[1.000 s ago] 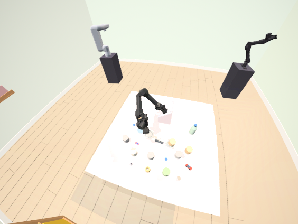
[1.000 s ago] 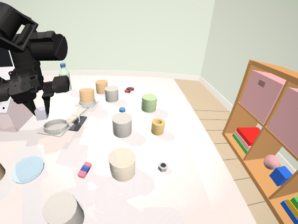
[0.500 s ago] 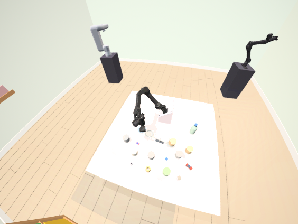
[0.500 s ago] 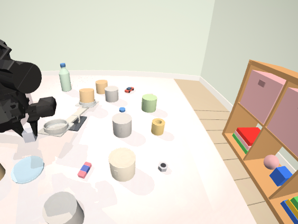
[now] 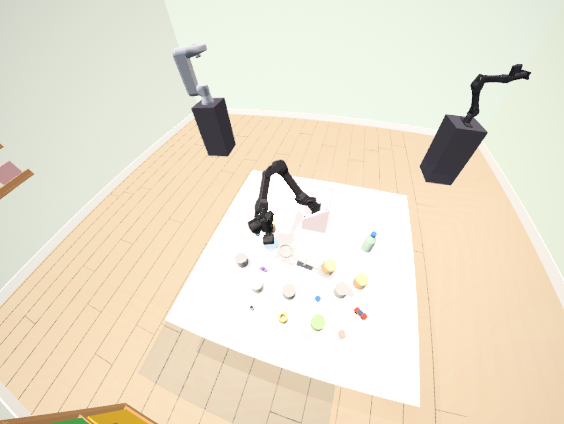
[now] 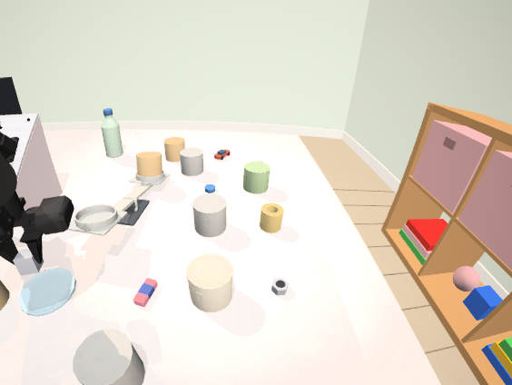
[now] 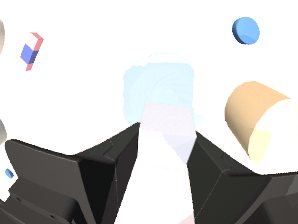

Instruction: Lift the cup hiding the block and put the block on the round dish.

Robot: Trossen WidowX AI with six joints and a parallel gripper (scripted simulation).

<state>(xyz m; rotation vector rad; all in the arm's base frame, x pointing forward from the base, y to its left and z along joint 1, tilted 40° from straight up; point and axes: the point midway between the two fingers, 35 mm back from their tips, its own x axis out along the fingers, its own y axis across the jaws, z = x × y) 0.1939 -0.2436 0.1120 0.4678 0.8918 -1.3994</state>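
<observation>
My gripper tip is now 70 mm above the pale blue round dish. From my gripper tip the other things lie so: pale block (10 mm above); balance (100 mm ahead, 240 mm to the left, 30 mm below); pink-blue eraser (180 mm ahead, 70 mm below).
</observation>
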